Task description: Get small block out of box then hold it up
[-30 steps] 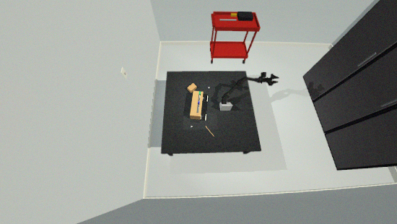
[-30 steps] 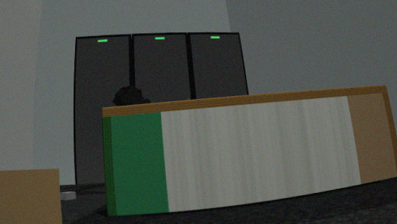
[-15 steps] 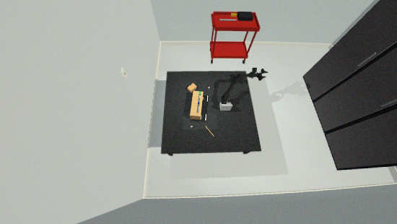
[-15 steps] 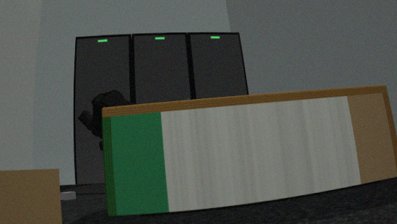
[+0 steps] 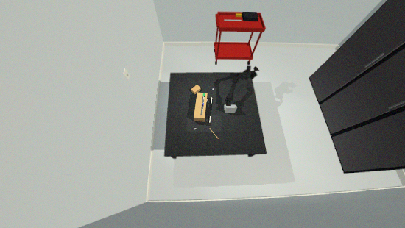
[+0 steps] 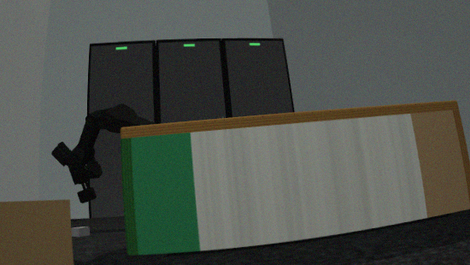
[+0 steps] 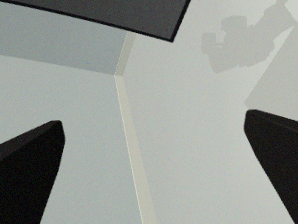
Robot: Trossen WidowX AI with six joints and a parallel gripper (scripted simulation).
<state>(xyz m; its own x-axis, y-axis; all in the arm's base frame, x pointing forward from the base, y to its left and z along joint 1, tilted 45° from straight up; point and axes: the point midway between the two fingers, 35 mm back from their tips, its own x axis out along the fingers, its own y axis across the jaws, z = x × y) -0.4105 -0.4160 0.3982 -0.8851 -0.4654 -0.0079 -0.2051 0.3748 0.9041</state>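
Now: gripper tip 780 mm short of the wooden box, 640 mm to the right of it and 70 mm above it. From my gripper tip the other things lie so: thin wooden stick: 610 mm ahead, 980 mm to the left, 130 mm below; tan box: 920 mm ahead, 340 mm to the left, 100 mm below; blue block: 790 mm ahead, 610 mm to the left, 50 mm below.
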